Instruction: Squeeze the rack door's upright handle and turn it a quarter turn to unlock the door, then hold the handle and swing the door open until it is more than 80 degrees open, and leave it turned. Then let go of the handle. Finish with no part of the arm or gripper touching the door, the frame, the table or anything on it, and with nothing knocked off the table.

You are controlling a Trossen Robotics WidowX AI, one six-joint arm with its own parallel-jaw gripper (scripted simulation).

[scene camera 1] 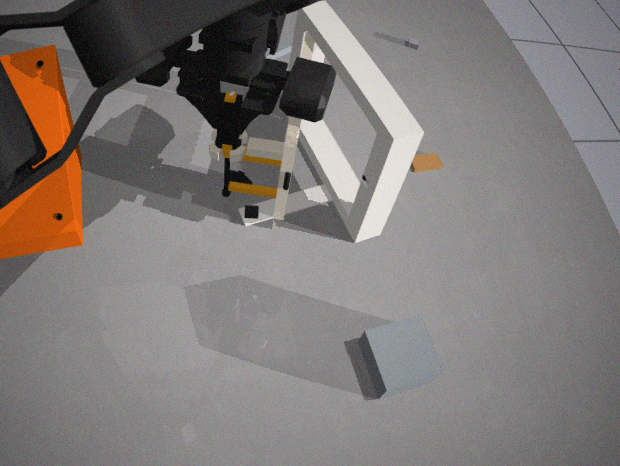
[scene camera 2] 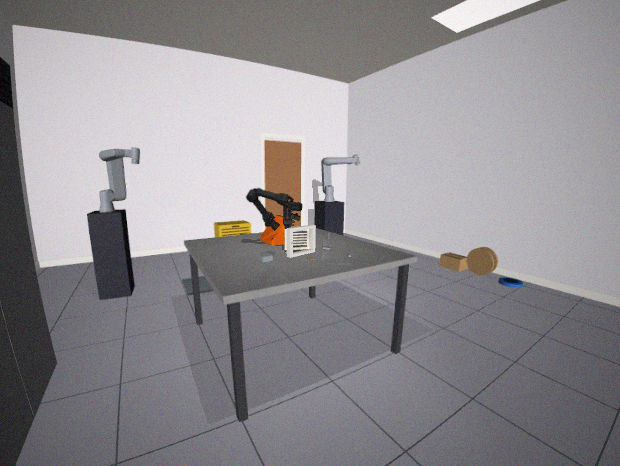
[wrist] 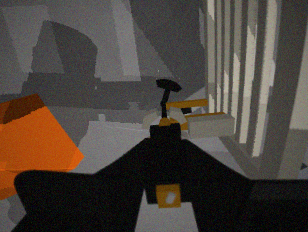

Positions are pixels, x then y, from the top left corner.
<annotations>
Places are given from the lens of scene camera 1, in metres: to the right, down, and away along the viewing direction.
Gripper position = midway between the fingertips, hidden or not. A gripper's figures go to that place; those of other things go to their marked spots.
gripper [scene camera 1: 228, 128]: -0.08, -0.11, 0.58
slatted rack door [scene camera 1: 277, 153]: -0.03, -0.08, 0.59
</annotations>
